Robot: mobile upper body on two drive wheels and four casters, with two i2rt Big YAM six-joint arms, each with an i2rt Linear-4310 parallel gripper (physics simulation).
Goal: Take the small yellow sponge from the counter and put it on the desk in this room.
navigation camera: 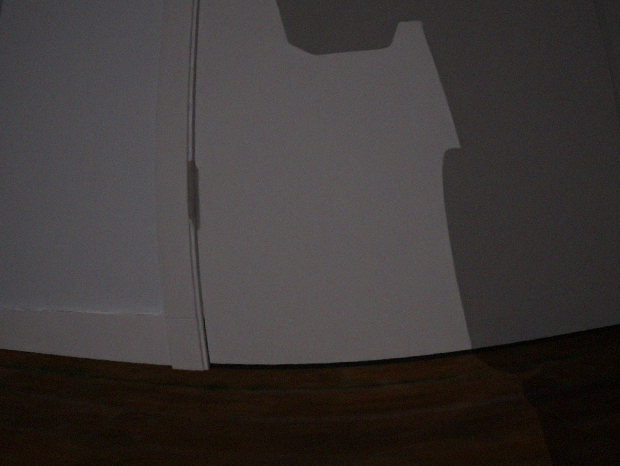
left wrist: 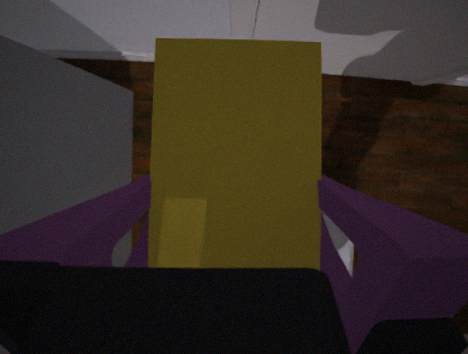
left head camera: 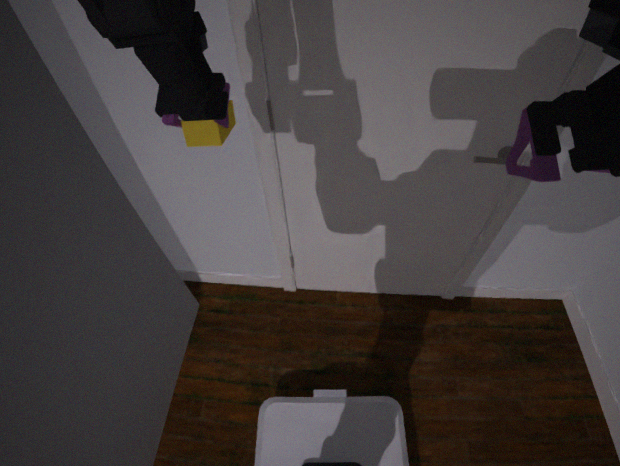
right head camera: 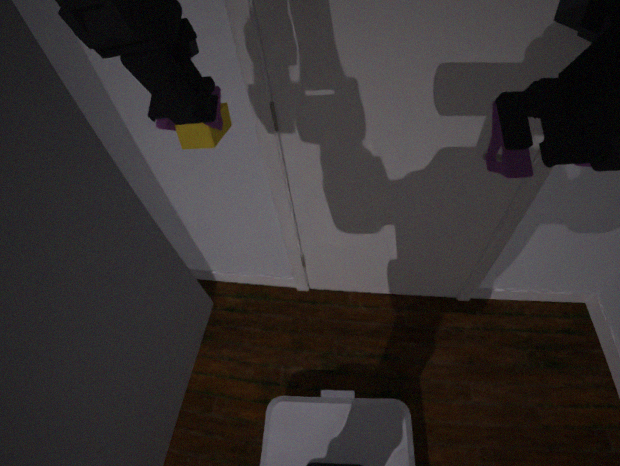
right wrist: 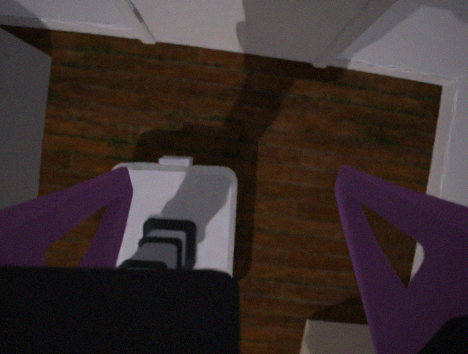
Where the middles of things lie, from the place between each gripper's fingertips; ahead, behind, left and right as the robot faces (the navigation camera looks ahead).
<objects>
The small yellow sponge (right head camera: 196, 135) lies 44 cm to the left of my right hand, 24 cm ahead of it and 9 cm below it.
Right now my left hand is 1 cm below the small yellow sponge.
</objects>
